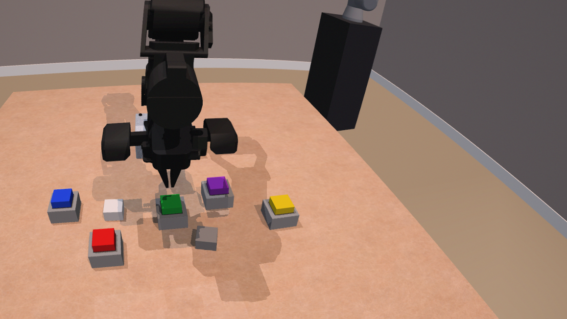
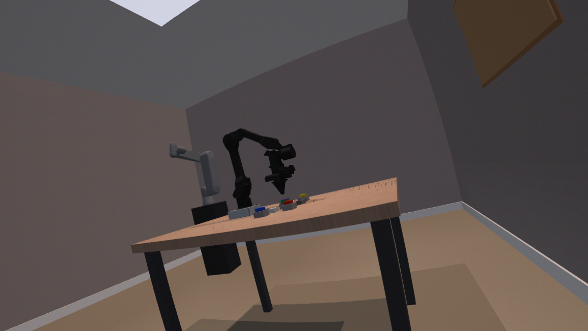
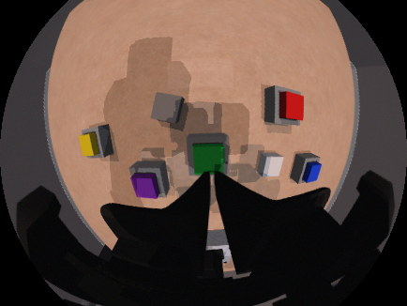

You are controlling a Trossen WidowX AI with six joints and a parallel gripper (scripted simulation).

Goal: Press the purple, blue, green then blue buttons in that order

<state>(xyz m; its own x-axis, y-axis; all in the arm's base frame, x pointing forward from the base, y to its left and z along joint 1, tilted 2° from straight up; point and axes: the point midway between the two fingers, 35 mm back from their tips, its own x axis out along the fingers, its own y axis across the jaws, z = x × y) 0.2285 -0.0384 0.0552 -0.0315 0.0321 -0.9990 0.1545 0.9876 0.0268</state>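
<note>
My gripper tip is 40 mm above the green button. The rest, counted from my gripper tip: white block (90 mm to the right, 60 mm below, 40 mm behind); then purple button (90 mm to the left, 40 mm below, 20 mm behind); then grey block (70 mm ahead, 60 mm below, 40 mm to the left).
</note>
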